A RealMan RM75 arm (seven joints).
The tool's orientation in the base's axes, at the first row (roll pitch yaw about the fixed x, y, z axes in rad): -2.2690 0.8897 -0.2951
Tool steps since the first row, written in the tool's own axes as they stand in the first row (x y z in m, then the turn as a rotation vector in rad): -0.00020 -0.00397 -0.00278 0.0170 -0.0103 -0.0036; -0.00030 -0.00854 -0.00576 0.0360 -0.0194 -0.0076; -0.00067 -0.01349 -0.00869 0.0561 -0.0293 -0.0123; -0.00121 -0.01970 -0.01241 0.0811 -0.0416 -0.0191; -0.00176 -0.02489 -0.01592 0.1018 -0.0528 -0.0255; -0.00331 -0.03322 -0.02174 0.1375 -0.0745 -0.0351; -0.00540 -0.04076 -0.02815 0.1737 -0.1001 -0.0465; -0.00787 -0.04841 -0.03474 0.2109 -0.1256 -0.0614
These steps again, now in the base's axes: 0.00359 -0.00065 0.00320 0.0189 -0.0017 -0.0068; 0.00775 -0.00123 0.00668 0.0383 -0.0047 -0.0155; 0.01202 -0.00155 0.01054 0.0591 -0.0081 -0.0245; 0.01734 -0.00197 0.01546 0.0852 -0.0132 -0.0352; 0.02183 -0.00266 0.01982 0.1078 -0.0177 -0.0433; 0.02868 -0.00380 0.02739 0.1481 -0.0231 -0.0567; 0.03475 -0.00572 0.03525 0.1922 -0.0284 -0.0678; 0.04073 -0.00767 0.04352 0.2377 -0.0370 -0.0784
